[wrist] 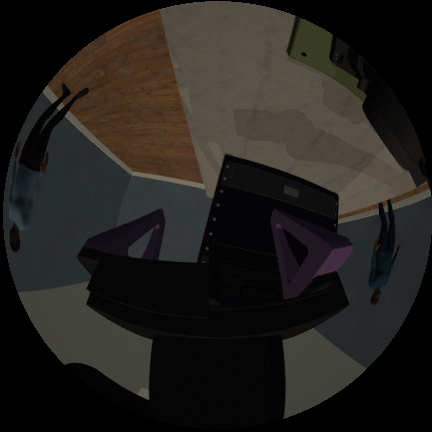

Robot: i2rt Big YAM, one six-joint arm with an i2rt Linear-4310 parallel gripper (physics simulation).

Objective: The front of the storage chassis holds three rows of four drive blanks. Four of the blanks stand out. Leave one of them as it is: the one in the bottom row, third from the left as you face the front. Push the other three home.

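The storage chassis is a very dark box in the middle and right of the wrist view, with a grey strip and a small pale label along its upper part and a row of light dots down its left edge. Its lower part passes behind the gripper. Faint outlines show low on it, but it is too dark to tell single drive blanks or which stand out. My gripper is open and empty, with two purple fingers wide apart. The right finger overlaps the chassis in the view; the left finger appears left of it. Contact cannot be told.
A green base plate with the dark arm mounted on it is at the upper right of the pale grey surface. Wooden flooring lies at the upper left. A human figure and another appear at the sides, before blue-grey walls.
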